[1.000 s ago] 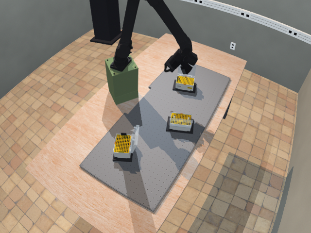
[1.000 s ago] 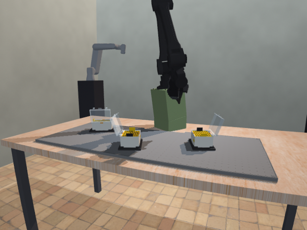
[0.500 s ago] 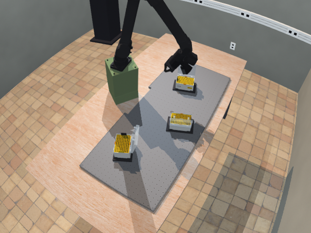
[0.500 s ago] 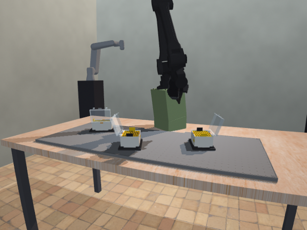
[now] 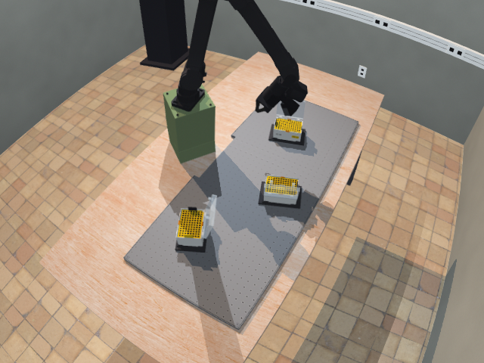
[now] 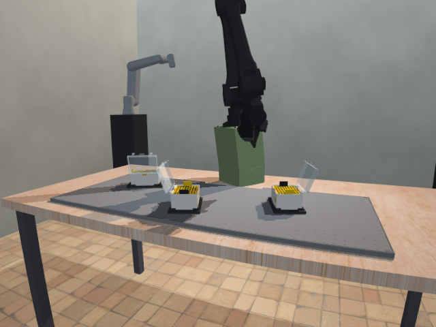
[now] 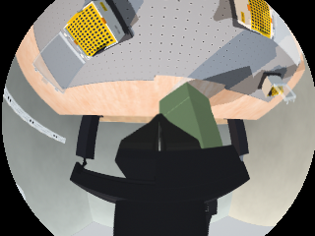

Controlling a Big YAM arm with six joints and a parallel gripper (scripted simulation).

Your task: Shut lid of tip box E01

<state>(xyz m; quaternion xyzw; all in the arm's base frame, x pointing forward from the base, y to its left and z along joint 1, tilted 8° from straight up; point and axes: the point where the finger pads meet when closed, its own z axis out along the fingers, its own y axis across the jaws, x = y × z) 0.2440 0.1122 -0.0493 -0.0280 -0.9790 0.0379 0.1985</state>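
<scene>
My gripper is now 220 mm to the left of the tip box, 190 mm short of it and 130 mm above it. Also, from my hand: lid: 190 mm to the left, 90 mm below, 80 mm ahead.
</scene>
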